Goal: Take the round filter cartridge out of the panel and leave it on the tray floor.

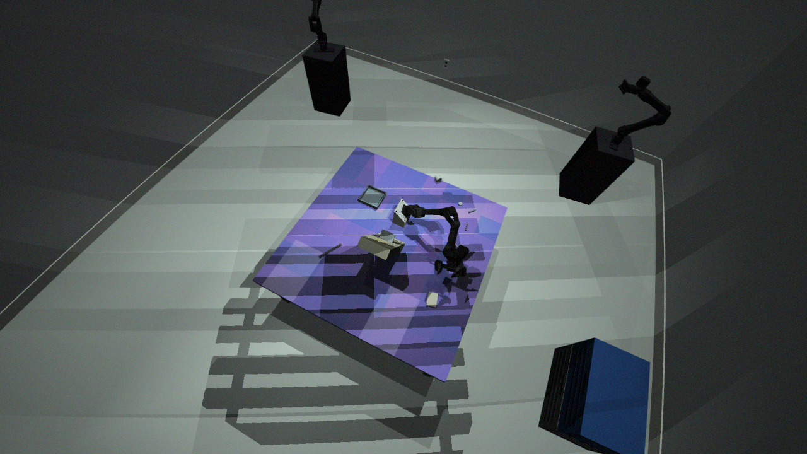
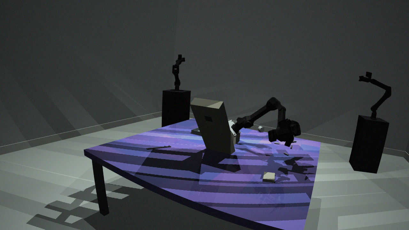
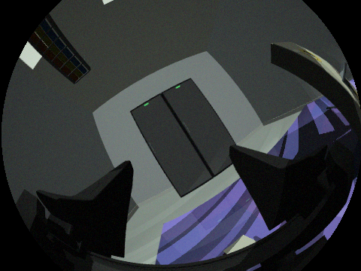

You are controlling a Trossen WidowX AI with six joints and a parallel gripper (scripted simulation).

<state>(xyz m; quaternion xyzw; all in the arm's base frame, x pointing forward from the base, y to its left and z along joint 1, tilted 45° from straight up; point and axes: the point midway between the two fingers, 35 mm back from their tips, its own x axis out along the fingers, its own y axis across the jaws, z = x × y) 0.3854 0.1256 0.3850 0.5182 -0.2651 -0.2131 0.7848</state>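
My gripper tip is 6 cm past the grey round filter cartridge, 40 cm to the left of it and 1 cm below it. Also, from my gripper tip: small can (86 cm behind, 21 cm to the right, 23 cm below); beige block (7 cm ahead, 1 cm to the right, 25 cm below); tan service panel (10 cm behind, 40 cm to the right, 7 cm below).
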